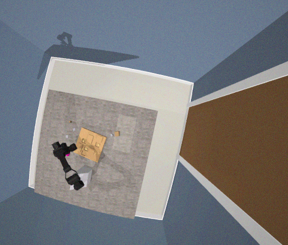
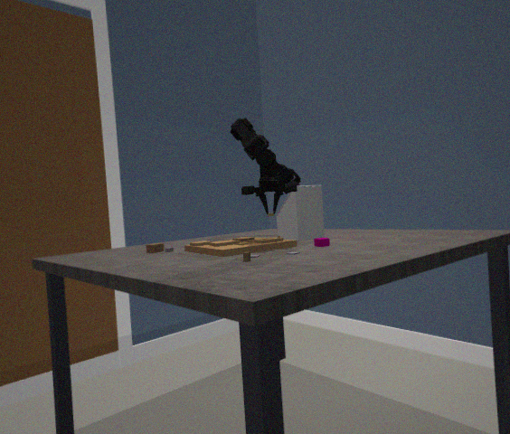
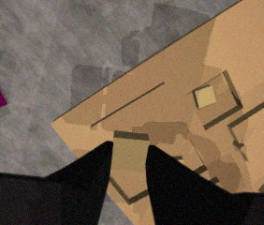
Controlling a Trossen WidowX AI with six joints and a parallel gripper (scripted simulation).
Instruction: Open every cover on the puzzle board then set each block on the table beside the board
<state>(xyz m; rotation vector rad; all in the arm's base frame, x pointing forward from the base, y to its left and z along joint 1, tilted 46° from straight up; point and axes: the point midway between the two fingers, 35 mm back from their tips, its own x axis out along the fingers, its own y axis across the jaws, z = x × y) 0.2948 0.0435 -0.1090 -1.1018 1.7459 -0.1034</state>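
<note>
Now: the magenta block 110 mm behind my gripper tip, 130 mm to the left of it and 110 mm below it.
</note>
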